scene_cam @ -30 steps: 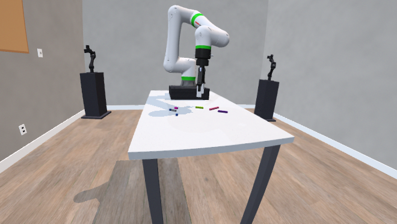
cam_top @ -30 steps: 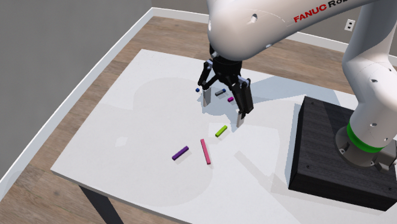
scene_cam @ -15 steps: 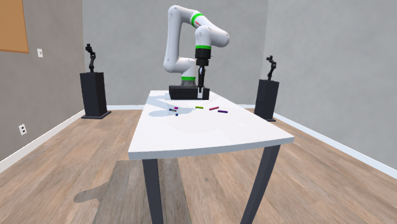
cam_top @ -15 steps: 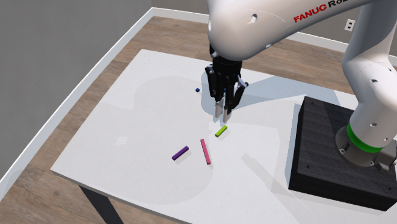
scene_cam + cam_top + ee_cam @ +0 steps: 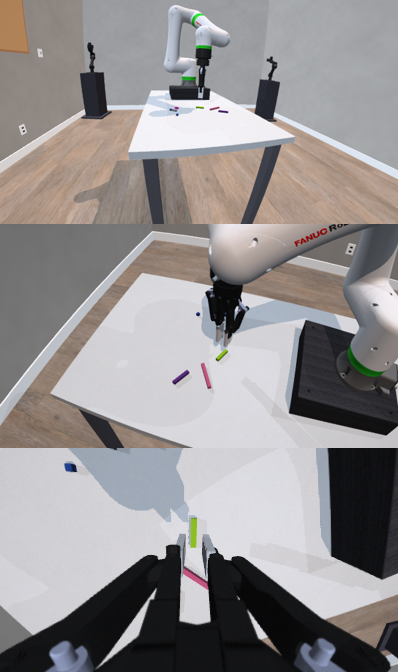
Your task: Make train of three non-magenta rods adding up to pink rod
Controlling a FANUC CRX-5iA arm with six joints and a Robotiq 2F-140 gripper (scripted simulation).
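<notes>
My hand is 100 mm above the lime rod. From my hand the other things lie so: magenta rod (150 mm to the right, 100 mm below, 30 mm ahead); pink rod (100 mm below, 90 mm to the left, 10 mm ahead); purple rod (130 mm to the left, 100 mm below, 80 mm ahead).
</notes>
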